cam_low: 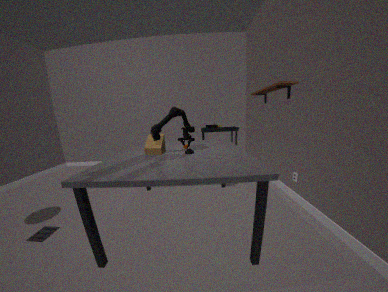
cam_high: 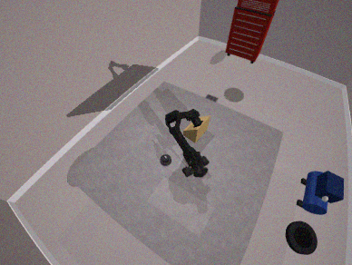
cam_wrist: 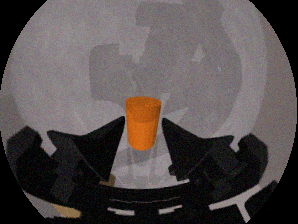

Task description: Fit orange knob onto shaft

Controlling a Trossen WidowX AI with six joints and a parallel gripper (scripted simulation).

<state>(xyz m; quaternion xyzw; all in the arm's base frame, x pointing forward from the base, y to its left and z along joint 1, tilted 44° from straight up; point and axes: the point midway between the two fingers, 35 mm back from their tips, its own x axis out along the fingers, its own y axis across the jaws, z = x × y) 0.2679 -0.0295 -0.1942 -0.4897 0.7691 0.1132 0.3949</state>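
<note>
The orange knob lies 10 mm ahead of my gripper tip, 10 mm to the left of it and 10 mm above it. The rest, counted from my gripper tip: dark round pedestal 20 mm ahead, 230 mm to the right, 20 mm above.
</note>
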